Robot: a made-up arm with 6 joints.
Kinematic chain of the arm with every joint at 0, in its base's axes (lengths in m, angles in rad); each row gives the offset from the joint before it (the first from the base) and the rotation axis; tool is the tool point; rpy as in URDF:
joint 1: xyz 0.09 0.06 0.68 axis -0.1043 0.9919 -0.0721
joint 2: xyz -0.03 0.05 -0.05 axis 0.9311 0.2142 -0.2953
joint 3: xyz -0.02 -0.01 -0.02 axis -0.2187 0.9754 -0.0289
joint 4: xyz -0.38 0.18 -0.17 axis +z
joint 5: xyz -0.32 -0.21 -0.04 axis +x
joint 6: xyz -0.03 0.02 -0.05 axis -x
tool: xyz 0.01 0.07 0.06 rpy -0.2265 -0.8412 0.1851
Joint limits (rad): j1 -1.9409..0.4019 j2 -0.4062..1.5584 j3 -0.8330..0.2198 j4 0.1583..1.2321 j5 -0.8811..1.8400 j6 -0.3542..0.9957
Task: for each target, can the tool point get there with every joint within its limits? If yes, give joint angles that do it. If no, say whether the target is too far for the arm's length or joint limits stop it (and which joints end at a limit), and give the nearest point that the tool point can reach.
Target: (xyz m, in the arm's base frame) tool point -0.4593 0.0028 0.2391
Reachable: yes | joints -0.2832 0.0409 0.0055 0.5748 -0.1524 -0.1316
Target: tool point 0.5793 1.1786 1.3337
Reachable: no: too far | nearest point 0.4567 0.6970 0.6576 | short by 0.839 m
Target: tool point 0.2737 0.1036 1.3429
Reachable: no: joint limits stop it (at a limit: joint 1, joint 2, joint 3, joint 4, joint 5, joint 6) | nearest point 0.5392 -0.1072 0.9114 | short by 0.549 m
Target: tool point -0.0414 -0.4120 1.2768
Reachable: no: joint limits stop it (at a limit: joint 1, joint 2, joint 3, joint 5) | nearest point -0.3001 -0.1585 0.8373 | short by 0.570 m
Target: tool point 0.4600 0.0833 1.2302
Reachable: no: joint limits stop it (at a limit: joint 1, joint 3, joint 4, joint 5, joint 6) | nearest point 0.5841 -0.0204 0.8983 | short by 0.369 m
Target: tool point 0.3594 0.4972 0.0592
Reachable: yes | joints -1.4486 0.5995 -0.4104 0.3341 -0.6596 -0.0278
